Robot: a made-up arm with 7 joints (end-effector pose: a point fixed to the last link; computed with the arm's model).
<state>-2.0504 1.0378 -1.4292 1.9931 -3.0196 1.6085 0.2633</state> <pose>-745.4 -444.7 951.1 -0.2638 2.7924 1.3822</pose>
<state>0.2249 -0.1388 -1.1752 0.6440 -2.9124 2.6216 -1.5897</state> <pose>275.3 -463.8 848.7 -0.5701 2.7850 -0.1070</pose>
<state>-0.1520 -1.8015 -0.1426 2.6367 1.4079 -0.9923 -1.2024</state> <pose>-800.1 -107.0 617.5 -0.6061 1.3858 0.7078</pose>
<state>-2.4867 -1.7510 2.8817 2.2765 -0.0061 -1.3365 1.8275</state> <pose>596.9 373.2 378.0 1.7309 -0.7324 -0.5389</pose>
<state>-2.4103 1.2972 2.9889 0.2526 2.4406 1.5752 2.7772</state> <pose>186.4 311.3 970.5 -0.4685 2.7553 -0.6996</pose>
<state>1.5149 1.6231 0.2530 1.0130 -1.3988 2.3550 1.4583</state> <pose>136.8 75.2 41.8 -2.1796 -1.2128 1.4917</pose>
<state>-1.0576 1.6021 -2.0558 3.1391 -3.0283 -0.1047 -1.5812</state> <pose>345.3 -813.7 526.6 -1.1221 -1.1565 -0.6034</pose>
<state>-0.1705 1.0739 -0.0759 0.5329 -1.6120 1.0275 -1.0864</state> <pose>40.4 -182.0 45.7 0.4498 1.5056 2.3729</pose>
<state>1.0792 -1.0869 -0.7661 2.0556 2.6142 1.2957 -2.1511</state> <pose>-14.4 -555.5 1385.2 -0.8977 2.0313 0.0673</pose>
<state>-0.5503 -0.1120 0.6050 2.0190 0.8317 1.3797 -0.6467</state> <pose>550.5 170.9 1162.6 0.5583 -0.9034 0.8023</pose>
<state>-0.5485 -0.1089 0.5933 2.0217 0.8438 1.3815 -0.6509</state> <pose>551.6 165.9 1164.0 0.5667 -0.9097 0.7983</pose>
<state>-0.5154 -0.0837 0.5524 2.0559 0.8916 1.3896 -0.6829</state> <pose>550.6 160.3 1175.6 0.6107 -0.9461 0.8277</pose>
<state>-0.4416 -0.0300 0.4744 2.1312 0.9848 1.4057 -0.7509</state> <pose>547.4 155.3 1198.3 0.6936 -1.0224 0.9006</pose>
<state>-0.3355 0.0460 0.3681 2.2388 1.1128 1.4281 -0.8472</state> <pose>543.1 154.1 1225.0 0.7941 -1.1304 1.0088</pose>
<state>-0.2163 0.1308 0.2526 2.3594 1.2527 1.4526 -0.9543</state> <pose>537.8 161.4 1248.3 0.8861 -1.2495 1.1345</pose>
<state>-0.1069 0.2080 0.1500 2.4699 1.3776 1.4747 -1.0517</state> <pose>530.3 178.0 1264.1 0.9543 -1.3551 1.2564</pose>
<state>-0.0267 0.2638 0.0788 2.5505 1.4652 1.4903 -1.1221</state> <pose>521.7 197.3 1272.8 0.9971 -1.4283 1.3515</pose>
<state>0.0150 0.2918 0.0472 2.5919 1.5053 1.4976 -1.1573</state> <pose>515.3 210.6 1276.4 1.0178 -1.4630 1.4041</pose>
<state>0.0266 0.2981 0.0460 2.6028 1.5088 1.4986 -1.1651</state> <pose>512.1 216.3 1277.4 1.0235 -1.4692 1.4209</pose>
